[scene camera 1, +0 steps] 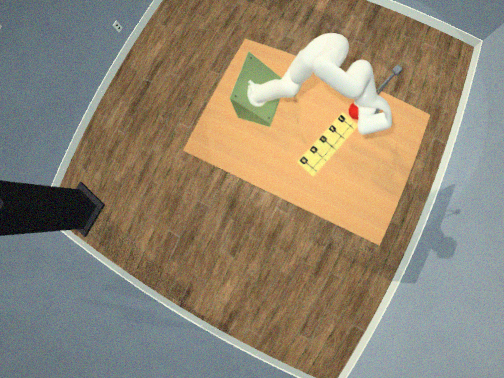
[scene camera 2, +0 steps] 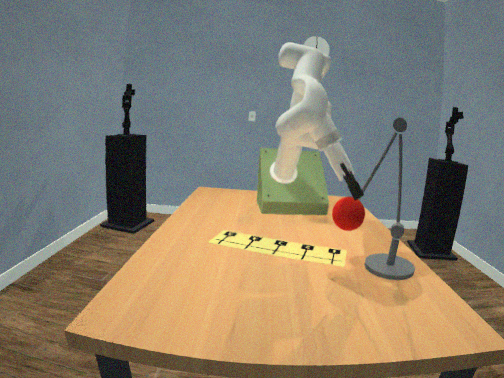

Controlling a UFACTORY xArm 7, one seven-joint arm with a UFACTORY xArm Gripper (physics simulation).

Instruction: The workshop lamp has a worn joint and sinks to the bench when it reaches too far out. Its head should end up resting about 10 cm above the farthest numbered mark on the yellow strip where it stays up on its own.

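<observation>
Yellow strip (scene camera 2: 318,254), visible in scene camera 1 too (scene camera 1: 326,145). Red ball head (scene camera 2: 348,214) in sight. My gripper (scene camera 2: 358,196) likewise.
</observation>
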